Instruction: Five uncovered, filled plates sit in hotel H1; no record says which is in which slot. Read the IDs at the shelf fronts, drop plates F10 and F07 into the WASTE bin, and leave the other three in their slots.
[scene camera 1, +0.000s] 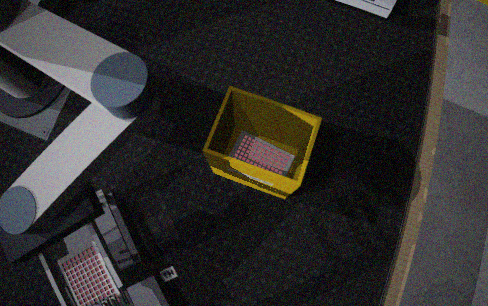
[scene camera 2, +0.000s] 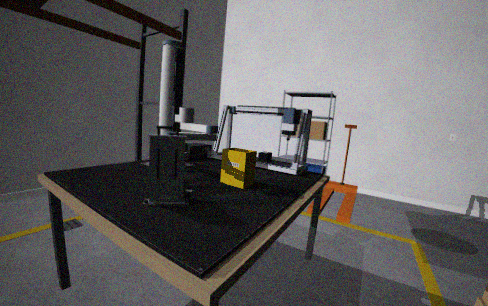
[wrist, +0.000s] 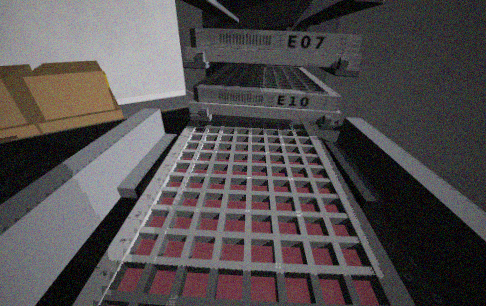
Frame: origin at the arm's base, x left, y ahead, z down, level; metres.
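Where they show: gripper, fingertip midpoint: (scene camera 1: 96, 300) (wrist: 250, 129); arm's base, origin of the base link: (scene camera 1: 32, 75).
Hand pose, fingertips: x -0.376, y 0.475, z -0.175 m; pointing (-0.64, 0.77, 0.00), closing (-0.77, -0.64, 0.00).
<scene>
Each offset is from my fingertips to the top centre of the thing. "spot": to the spot under its first point.
My gripper (wrist: 250, 129) is shut on plate F07 {dx +0.021, dy -0.025, dz +0.003 m} (wrist: 248, 210) (scene camera 1: 89, 275), with one finger along each long side. The plate is level, with pink wells uncovered, in front of hotel H1 (scene camera 2: 167, 155); its ID face is out of view. Beyond its far end in the wrist view, plate E10 {dx -0.052, dy +0.047, dz -0.020 m} (wrist: 267, 98) sits in its slot, with plate E07 {dx -0.053, dy +0.046, dz -0.048 m} (wrist: 277, 45) one slot above. The yellow WASTE bin {dx +0.350, dy +0.171, dz -0.038 m} (scene camera 1: 216, 162) (scene camera 2: 237, 172) stands open on the table, with a filled plate {dx +0.349, dy +0.174, dz +0.142 m} (scene camera 1: 262, 154) on its floor. The lower slots are hidden.
A small H1 label {spot: dx +0.060, dy +0.073, dz +0.162 m} (scene camera 1: 169, 273) lies beside the hotel. A white gantry frame (scene camera 2: 260, 109) stands behind the bin. The wooden table edge (scene camera 1: 425, 165) runs along the right in scene camera 1. Cardboard boxes (wrist: 72, 97) show at the left in the wrist view.
</scene>
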